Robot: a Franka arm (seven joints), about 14 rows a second.
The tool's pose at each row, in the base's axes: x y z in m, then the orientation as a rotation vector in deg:
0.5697 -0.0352 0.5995 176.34 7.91 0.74
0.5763 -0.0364 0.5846 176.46 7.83 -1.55
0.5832 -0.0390 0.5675 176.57 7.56 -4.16
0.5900 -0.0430 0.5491 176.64 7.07 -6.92
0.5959 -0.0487 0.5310 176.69 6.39 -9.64
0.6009 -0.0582 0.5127 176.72 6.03 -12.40
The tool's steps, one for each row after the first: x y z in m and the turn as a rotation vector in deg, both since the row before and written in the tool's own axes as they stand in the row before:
0.0064 0.0009 0.0150 0.19 -1.48 0.01
0.0070 0.0022 0.0171 0.22 -1.69 0.13
0.0073 0.0036 0.0183 0.22 -1.79 0.27
0.0069 0.0052 0.0179 0.24 -1.76 0.39
0.0063 0.0090 0.0182 0.26 -1.78 0.18

